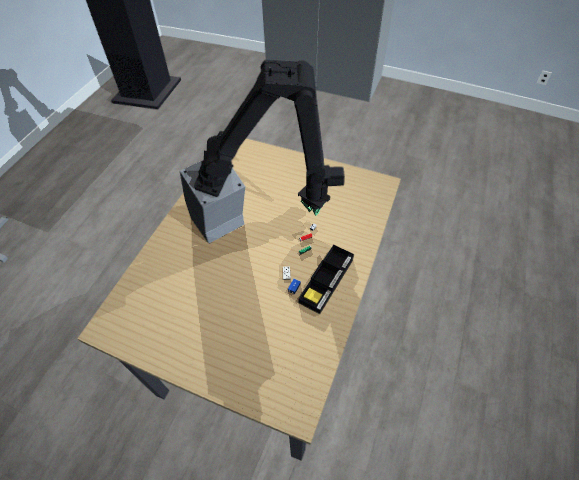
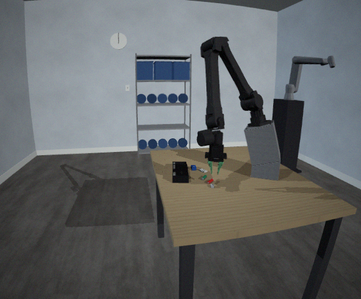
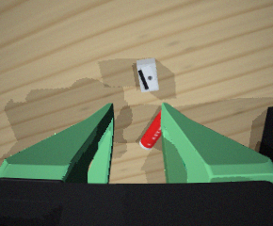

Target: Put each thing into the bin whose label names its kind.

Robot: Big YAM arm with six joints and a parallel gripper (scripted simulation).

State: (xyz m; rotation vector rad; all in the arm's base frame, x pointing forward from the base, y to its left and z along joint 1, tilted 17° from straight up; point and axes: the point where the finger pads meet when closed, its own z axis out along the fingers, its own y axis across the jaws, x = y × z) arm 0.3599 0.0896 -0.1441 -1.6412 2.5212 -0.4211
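Now: hand 7 cm above the grey-white piece and 2 cm to the left of it. From my hand the other things lie so: red piece (8 cm below, 7 cm to the right, 1 cm behind); white domino (24 cm to the right, 8 cm below, 4 cm behind); green piece (13 cm to the right, 8 cm below).
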